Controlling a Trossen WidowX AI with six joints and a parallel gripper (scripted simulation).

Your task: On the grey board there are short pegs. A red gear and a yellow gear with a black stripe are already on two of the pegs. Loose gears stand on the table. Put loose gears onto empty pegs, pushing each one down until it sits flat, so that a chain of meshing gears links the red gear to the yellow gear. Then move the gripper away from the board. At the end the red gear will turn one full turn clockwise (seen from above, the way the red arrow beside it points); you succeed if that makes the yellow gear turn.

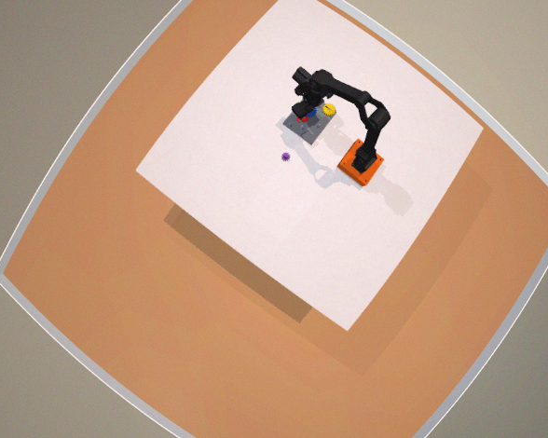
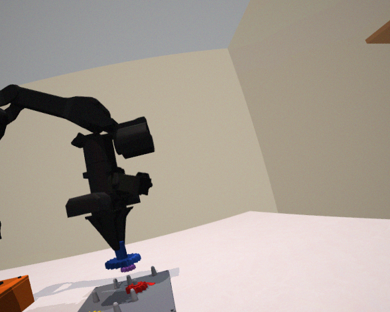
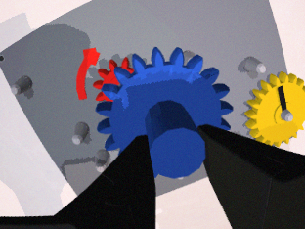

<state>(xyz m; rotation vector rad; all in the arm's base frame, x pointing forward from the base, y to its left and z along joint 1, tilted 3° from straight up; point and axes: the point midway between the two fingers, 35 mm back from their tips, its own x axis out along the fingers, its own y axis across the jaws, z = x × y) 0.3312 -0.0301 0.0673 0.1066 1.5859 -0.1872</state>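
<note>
My gripper tip is now 80 mm above the red gear, 20 mm to the right of it and 10 mm short of it. From my gripper tip the other things lie so: purple gear (220 mm to the left, 80 mm below, 50 mm behind); yellow gear (90 mm to the right, 80 mm below, 60 mm behind); blue gear (10 mm below).
</note>
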